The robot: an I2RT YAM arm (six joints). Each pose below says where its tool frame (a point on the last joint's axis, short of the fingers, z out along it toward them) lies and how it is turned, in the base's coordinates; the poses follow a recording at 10 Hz.
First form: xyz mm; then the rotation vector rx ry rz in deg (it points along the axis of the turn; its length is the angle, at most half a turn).
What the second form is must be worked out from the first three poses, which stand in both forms.
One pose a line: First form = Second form
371, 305, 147, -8.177, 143.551, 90.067 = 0.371, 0.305, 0.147, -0.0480, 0.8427, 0.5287, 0.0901
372, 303, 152, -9.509, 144.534, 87.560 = 0.372, 0.303, 0.152, -0.0559, 0.8502, 0.5151, 0.0936
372, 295, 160, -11.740, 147.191, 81.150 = 0.372, 0.295, 0.160, -0.0693, 0.8692, 0.4792, 0.1003
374, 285, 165, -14.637, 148.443, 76.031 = 0.374, 0.285, 0.165, -0.0869, 0.8813, 0.4514, 0.1095
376, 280, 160, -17.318, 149.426, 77.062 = 0.376, 0.280, 0.160, -0.1020, 0.8800, 0.4539, 0.0957
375, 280, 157, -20.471, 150.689, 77.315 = 0.375, 0.280, 0.157, -0.1196, 0.8803, 0.4517, 0.0820
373, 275, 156, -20.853, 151.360, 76.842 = 0.373, 0.275, 0.156, -0.1216, 0.8823, 0.4479, 0.0782
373, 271, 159, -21.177, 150.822, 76.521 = 0.373, 0.271, 0.159, -0.1238, 0.8818, 0.4474, 0.0833
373, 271, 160, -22.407, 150.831, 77.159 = 0.373, 0.271, 0.160, -0.1307, 0.8798, 0.4501, 0.0794
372, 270, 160, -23.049, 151.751, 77.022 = 0.372, 0.270, 0.160, -0.1339, 0.8813, 0.4473, 0.0721
